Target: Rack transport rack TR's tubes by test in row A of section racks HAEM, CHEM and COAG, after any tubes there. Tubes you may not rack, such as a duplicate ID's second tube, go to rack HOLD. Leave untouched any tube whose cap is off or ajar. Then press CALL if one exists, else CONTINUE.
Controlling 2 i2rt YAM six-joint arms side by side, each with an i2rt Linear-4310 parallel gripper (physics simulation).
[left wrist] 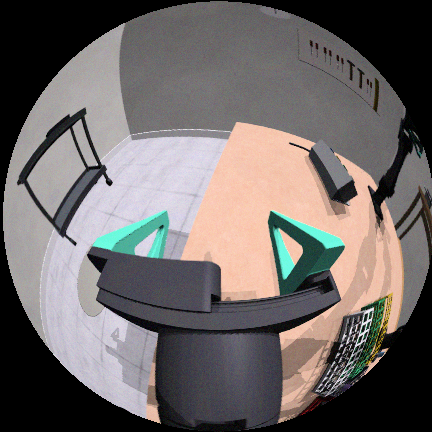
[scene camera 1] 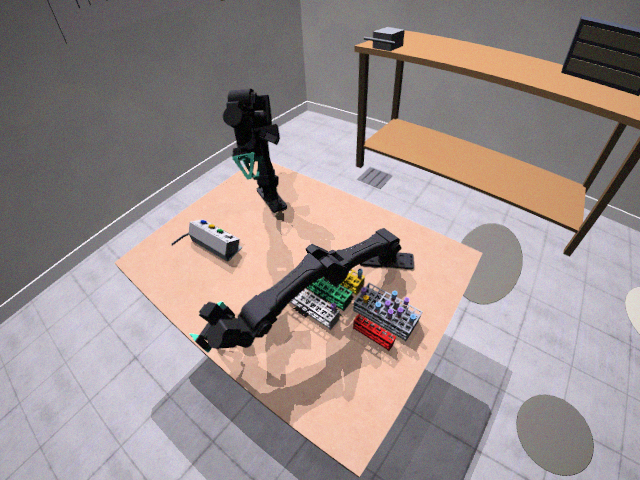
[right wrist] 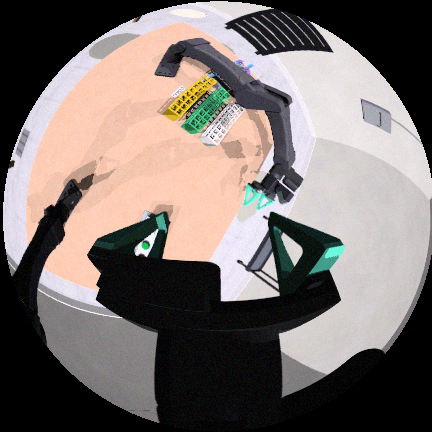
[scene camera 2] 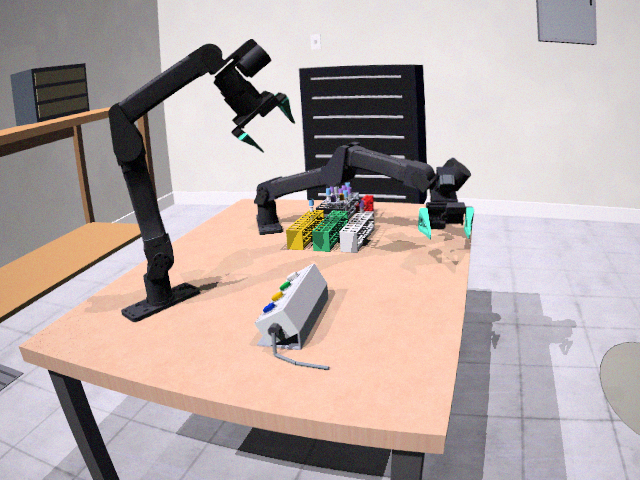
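Pixels of known places: left gripper, between the fingertips: (left wrist: 218, 215) (scene camera 1: 199, 322) (right wrist: 250, 206) (scene camera 2: 450, 237); right gripper, between the fingertips: (scene camera 1: 253, 179) (right wrist: 218, 216) (scene camera 2: 278, 137); left arm's base, origin of its link: (scene camera 1: 386, 259) (right wrist: 171, 58) (scene camera 2: 268, 224); right arm's base, origin of its link: (left wrist: 374, 201) (scene camera 1: 271, 198) (right wrist: 61, 210) (scene camera 2: 161, 303).
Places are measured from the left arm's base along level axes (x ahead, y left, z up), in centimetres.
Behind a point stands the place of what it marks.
A grey rack (scene camera 1: 412, 328) {y 8.0, x 30.3, z 5.2 cm} at the right of scene camera 1 holds several tubes with purple, light-blue and yellow caps. A yellow rack (scene camera 2: 296, 239) {y -26.5, x 6.0, z 3.1 cm} (right wrist: 172, 114) {y -26.3, x 5.8, z 3.9 cm} holds a blue-capped tube (scene camera 1: 360, 272) {y -9.3, x 14.0, z 9.2 cm} (scene camera 2: 311, 204) {y -10.2, x 13.2, z 8.0 cm}. A white rack (scene camera 2: 348, 243) {y -32.9, x 19.2, z 2.5 cm} (right wrist: 211, 138) holds a purple-capped tube (scene camera 1: 332, 306) {y -16.5, x 27.8, z 9.4 cm}. A green rack (scene camera 2: 321, 242) {y -29.9, x 12.4, z 2.6 cm} (right wrist: 190, 125) {y -29.3, x 11.3, z 5.4 cm} stands between them, partly hidden by the left arm. A red rack (scene camera 1: 373, 331) {y -3.7, x 32.8, z 5.7 cm} stands beside the grey one. Rack labels are unreadable. My left gripper (scene camera 2: 448, 235) {y -55.1, x 39.3, z 9.4 cm} (left wrist: 218, 215) {y -55.1, x 39.3, z 9.4 cm} is open, over the table's edge. My right gripper (scene camera 2: 278, 136) {y -44.3, x 1.7, z 34.3 cm} (right wrist: 218, 216) {y -44.3, x 1.7, z 34.3 cm} is open, high above the table.
A button box (scene camera 1: 211, 239) {y -66.1, x 3.6, z 6.5 cm} (scene camera 2: 295, 310) {y -75.5, x -0.5, z 6.4 cm} (left wrist: 326, 167) {y -67.1, x 4.8, z 4.1 cm} with blue, yellow, green and white buttons stands away from the racks, its cable on the table. Its button labels are unreadable. The left arm (scene camera 1: 289, 286) {y -26.8, x 32.6, z 24.7 cm} (scene camera 2: 382, 160) {y -29.6, x 30.4, z 23.8 cm} stretches low across the racks. A dark drawer cabinet (scene camera 2: 361, 126) stands behind.
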